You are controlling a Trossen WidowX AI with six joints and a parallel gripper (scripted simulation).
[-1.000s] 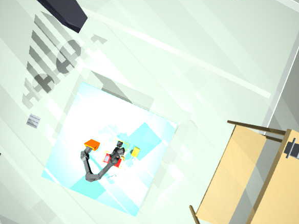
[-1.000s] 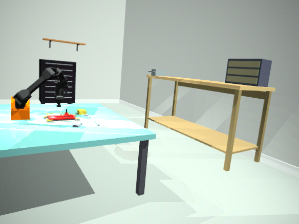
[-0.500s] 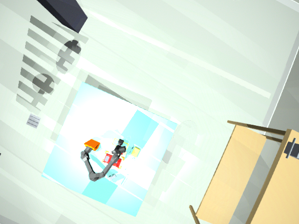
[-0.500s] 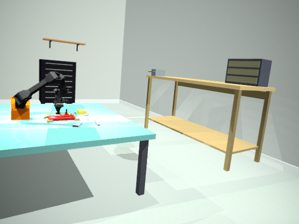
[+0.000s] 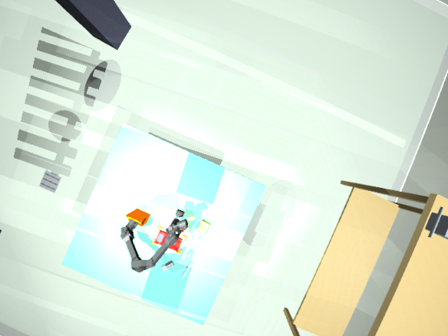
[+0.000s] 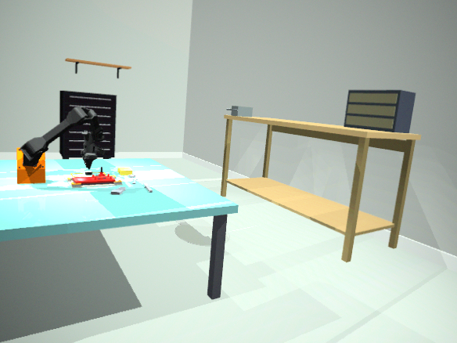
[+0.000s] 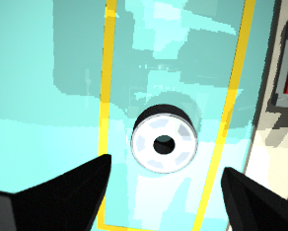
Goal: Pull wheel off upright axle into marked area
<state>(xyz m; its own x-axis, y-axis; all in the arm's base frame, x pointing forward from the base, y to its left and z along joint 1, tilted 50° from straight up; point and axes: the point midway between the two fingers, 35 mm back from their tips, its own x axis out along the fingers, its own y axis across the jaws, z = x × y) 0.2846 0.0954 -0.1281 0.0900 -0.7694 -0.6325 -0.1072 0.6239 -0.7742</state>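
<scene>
Right now my gripper tip is 30 mm above the wheel.
</scene>
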